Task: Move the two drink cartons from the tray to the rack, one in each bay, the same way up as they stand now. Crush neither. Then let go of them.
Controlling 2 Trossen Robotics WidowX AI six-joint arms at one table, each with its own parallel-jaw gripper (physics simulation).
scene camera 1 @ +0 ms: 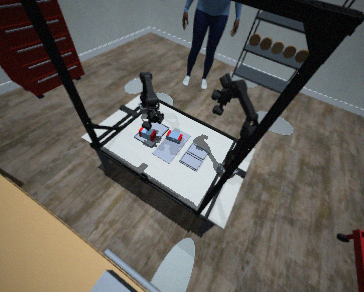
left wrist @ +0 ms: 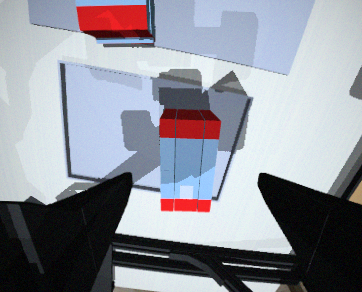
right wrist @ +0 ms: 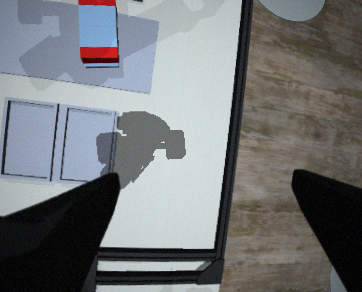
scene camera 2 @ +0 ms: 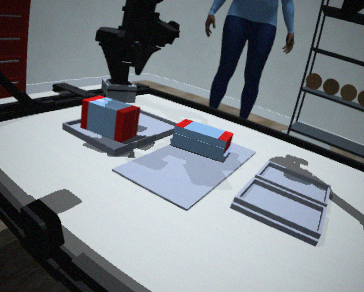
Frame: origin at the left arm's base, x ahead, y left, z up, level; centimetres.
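Where they show: left gripper, fingertip midpoint: (scene camera 1: 151, 126) (left wrist: 195, 178) (scene camera 2: 126, 77); right gripper, fingertip midpoint: (right wrist: 205, 179) (scene camera 2: 342, 16); left arm's base, origin of the base link: (scene camera 1: 145, 104) (scene camera 2: 119, 82).
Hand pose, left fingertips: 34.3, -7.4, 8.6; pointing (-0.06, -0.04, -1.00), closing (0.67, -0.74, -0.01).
Each offset is from my left fingertips to the top centre of the thing, as dx, dy, dz.
One drink carton @(-2.6, -2.1, -6.8) (scene camera 1: 147, 133) (scene camera 2: 107, 119) (left wrist: 189, 167), light blue with red ends, lies lengthwise on its narrow side in the rimmed tray @(-5.1, +2.8, -12.6) (scene camera 2: 116, 149) (left wrist: 64, 120). The other carton @(+7.5, +17.3, -8.9) (scene camera 1: 174, 136) (scene camera 2: 202, 134) (left wrist: 112, 17) (right wrist: 98, 27) lies lower and flatter on the thin flat plate (scene camera 2: 185, 200) (right wrist: 140, 80), with a pale ledge under it. The rack @(+29.5, +24.7, -12.2) (scene camera 2: 275, 224) (right wrist: 56, 142) has two bays, both empty. My left gripper (left wrist: 195, 178) is open above the tray carton, with the fingers wide to either side of it in its wrist view. My right gripper (right wrist: 205, 179) is open and high, beyond the rack.
The flat plate lies between the tray and the rack. A black rail (right wrist: 235, 115) runs along the table edge, and black frame posts (scene camera 1: 65, 75) rise at the corners. A person (scene camera 1: 207, 35) (scene camera 2: 245, 55) stands behind the table. Arm shadows fall across the plate and rack.
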